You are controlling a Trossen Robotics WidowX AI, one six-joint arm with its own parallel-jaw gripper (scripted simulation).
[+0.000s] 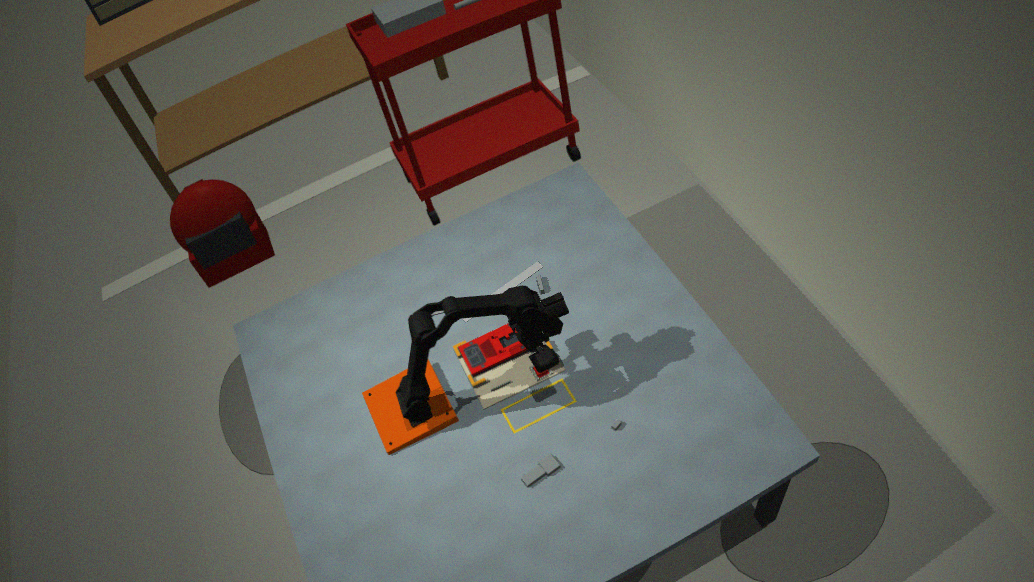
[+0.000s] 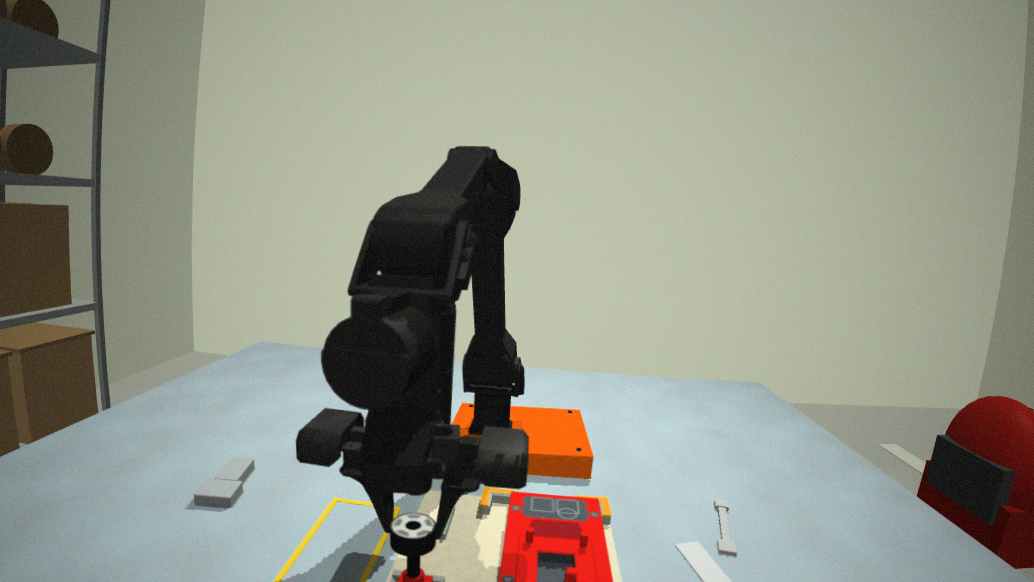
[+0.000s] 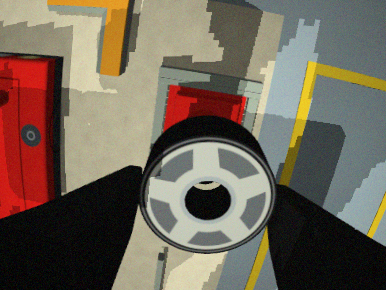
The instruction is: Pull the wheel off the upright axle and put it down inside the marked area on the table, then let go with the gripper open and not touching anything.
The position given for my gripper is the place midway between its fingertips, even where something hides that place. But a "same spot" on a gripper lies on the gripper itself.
My gripper shows in image 1, in image 2 and in image 3 (206,189). The same spot on my gripper: (image 1: 544,358) is (image 2: 328,417).
